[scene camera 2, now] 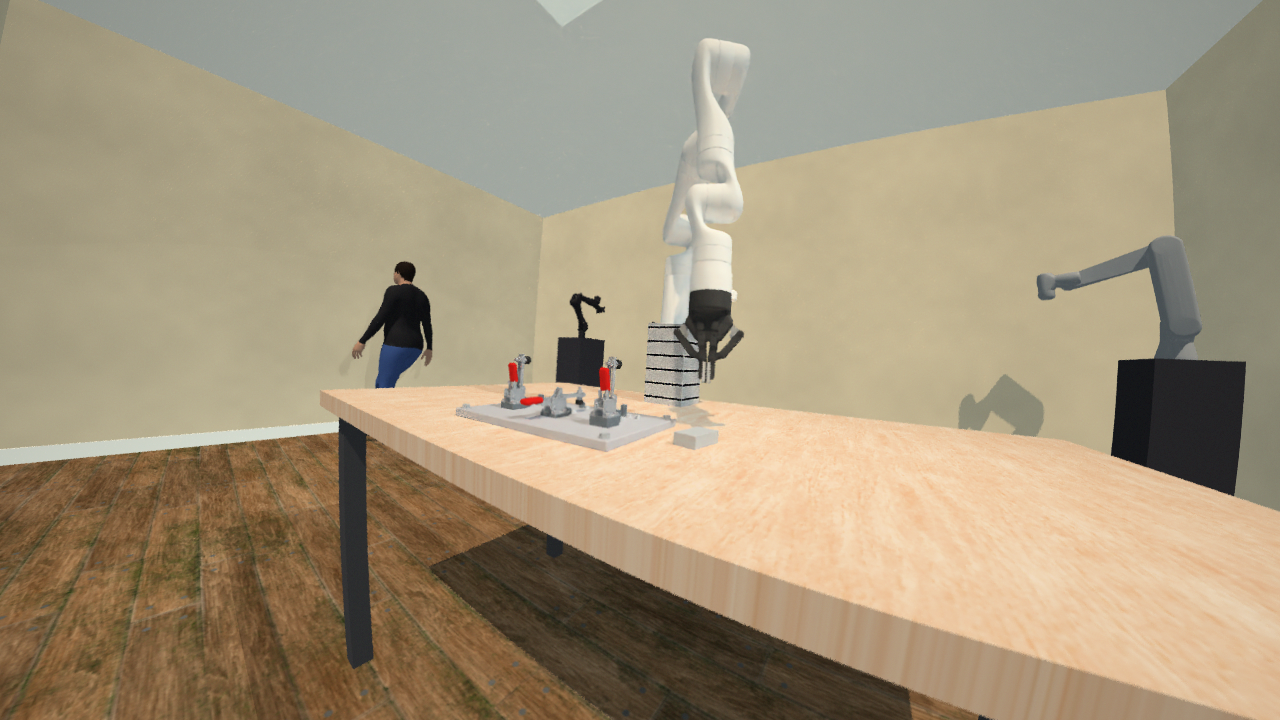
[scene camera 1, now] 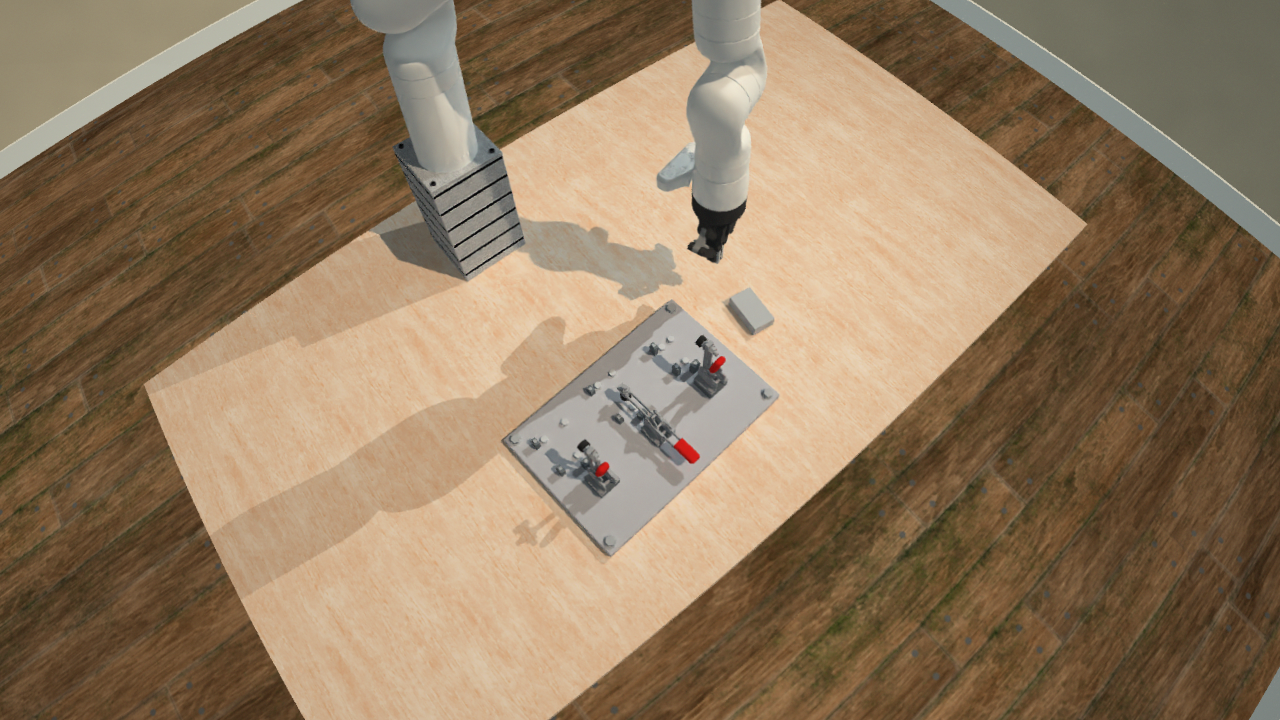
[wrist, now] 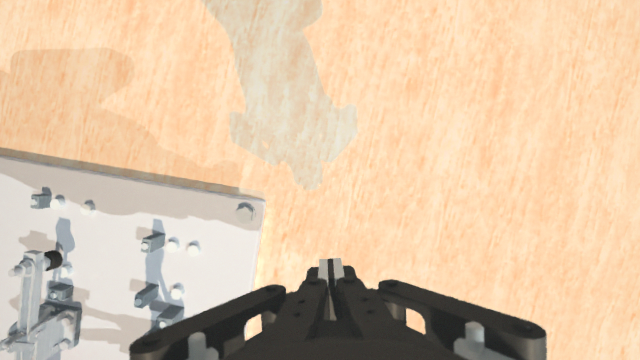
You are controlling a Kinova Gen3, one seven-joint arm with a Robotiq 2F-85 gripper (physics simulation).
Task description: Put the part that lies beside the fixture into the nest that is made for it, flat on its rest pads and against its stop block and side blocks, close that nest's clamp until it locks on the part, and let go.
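Frame: origin at the arm's base, x right, y back, z down, level; millimetres.
Seen in the pictures: gripper, between the fingertips: (scene camera 2: 706, 383) (scene camera 1: 714, 258) (wrist: 330, 273); arm's base, origin of its link: (scene camera 2: 675, 325) (scene camera 1: 447, 150).
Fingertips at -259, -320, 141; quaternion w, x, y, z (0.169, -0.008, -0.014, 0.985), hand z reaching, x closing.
Offsets run from my fingertips to a thing's top centre, as dx, dy, dz. "pt": to the spot under its first point.
The part, a plain grey block @[-25, -75, +71] (scene camera 1: 750, 310) (scene camera 2: 695, 437), lies flat on the table beside the fixture's right corner; it does not show in the wrist view. The fixture plate @[+225, -120, +76] (scene camera 1: 626, 517) (scene camera 2: 572, 432) (wrist: 210, 265) carries three nests with pads and small blocks. The two end clamps @[pt +121, -148, +44] (scene camera 1: 711, 383) @[pt +337, -177, +32] (scene camera 1: 601, 481) have upright red handles and raised arms. The middle clamp @[+222, -149, +24] (scene camera 1: 657, 428) (wrist: 30, 300) has its red handle lying low toward the plate's edge, its arm reaching inward. My gripper (scene camera 1: 707, 257) (scene camera 2: 707, 377) (wrist: 330, 273) is shut and empty, above the table, apart from the block.
The robot's striped pedestal (scene camera 1: 469, 219) (scene camera 2: 671, 367) stands at the table's edge. A pale grey object (scene camera 1: 676, 168) lies behind the arm. Bolt heads stand at the plate's corners. A person (scene camera 2: 404, 317) and two other robot arms (scene camera 2: 586, 308) (scene camera 2: 1172, 304) are in the background.
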